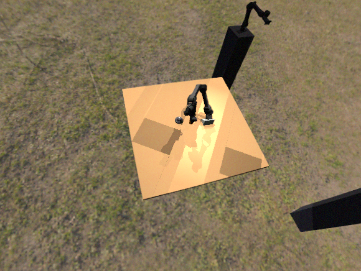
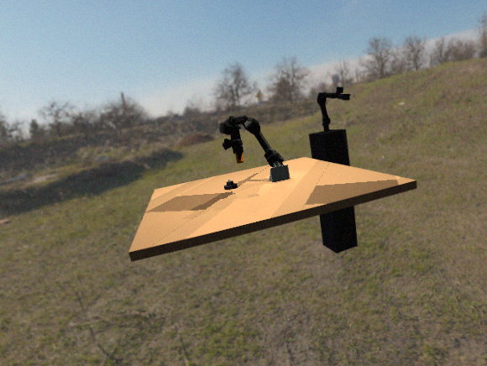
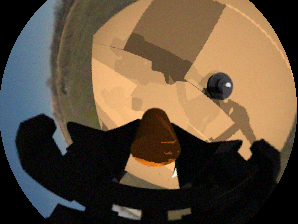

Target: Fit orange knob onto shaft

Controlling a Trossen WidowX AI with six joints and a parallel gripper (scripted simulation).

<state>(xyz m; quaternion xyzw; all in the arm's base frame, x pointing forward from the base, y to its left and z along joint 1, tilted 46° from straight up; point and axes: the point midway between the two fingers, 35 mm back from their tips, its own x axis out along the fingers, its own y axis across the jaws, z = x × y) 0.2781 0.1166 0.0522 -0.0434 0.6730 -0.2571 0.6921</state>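
My gripper tip is 30 mm below the orange knob and 10 mm to the left of it. The rest, counted from my gripper tip: round dark pedestal (170 mm to the right, 150 mm below, 50 mm ahead).
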